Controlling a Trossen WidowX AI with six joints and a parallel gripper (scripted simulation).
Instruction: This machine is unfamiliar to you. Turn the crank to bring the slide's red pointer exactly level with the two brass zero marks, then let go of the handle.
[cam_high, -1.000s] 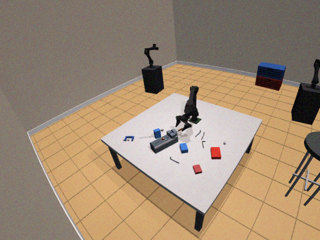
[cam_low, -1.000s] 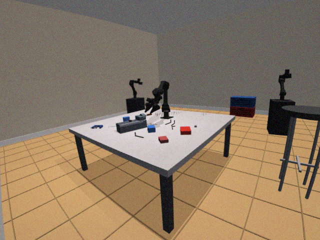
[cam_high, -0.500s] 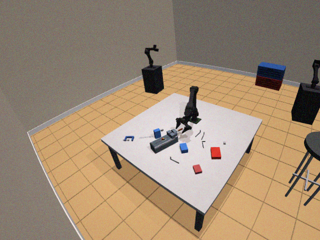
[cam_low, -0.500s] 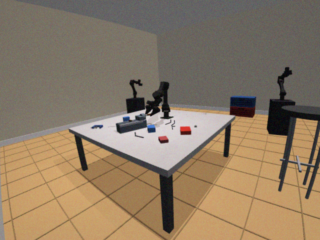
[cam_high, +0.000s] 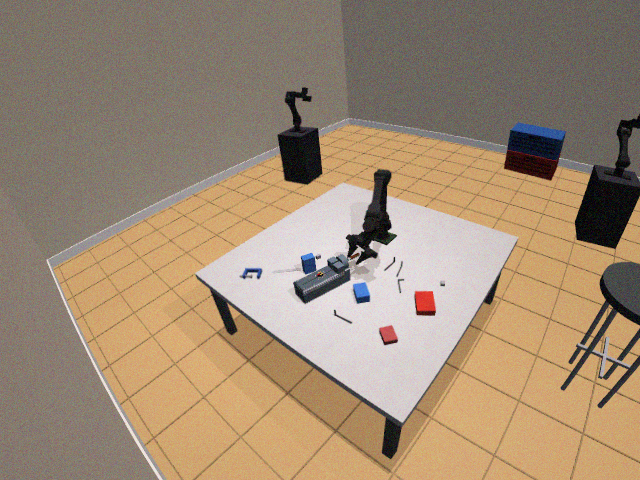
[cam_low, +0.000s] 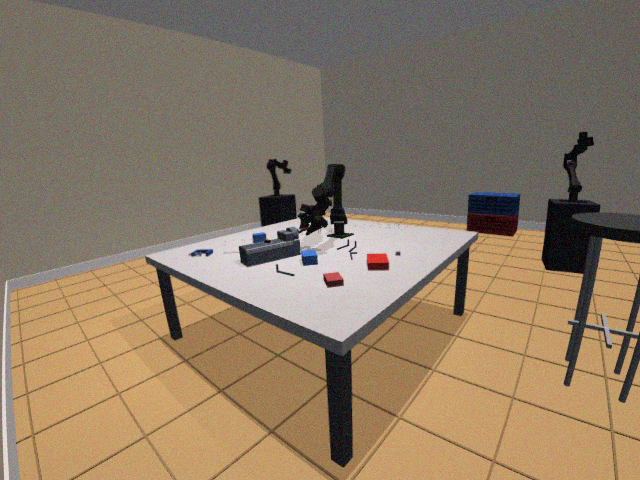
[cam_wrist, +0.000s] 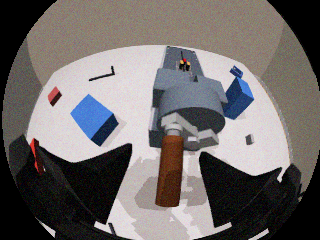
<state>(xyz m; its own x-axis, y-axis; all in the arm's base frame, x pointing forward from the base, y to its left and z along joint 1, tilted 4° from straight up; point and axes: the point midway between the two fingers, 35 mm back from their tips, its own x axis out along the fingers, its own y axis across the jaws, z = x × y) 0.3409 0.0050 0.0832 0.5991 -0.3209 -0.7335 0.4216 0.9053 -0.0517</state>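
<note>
The brown crank handle is 20 mm behind my gripper tip, 20 mm above it and 10 mm to the left of it. Also, from my gripper tip: red pointer (150 mm ahead, 100 mm to the right, 10 mm below).
</note>
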